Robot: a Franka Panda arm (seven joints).
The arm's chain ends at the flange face. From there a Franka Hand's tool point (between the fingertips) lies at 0.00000 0.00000 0.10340 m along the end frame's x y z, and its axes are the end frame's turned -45 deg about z.
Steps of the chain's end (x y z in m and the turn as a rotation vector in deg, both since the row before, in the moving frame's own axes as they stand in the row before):
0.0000 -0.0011 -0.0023 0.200 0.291 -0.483
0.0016 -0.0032 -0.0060 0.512 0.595 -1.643
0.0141 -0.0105 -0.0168 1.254 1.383 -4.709
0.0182 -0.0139 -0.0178 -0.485 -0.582 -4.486
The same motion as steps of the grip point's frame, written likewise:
0.0014 -0.0007 -0.0023 -0.064 0.347 -0.483
0.0048 -0.0010 -0.0060 -0.059 0.783 -1.643
0.0208 0.0026 -0.0169 -0.091 1.865 -4.709
0.0213 0.0030 -0.0178 0.069 -0.754 -4.486

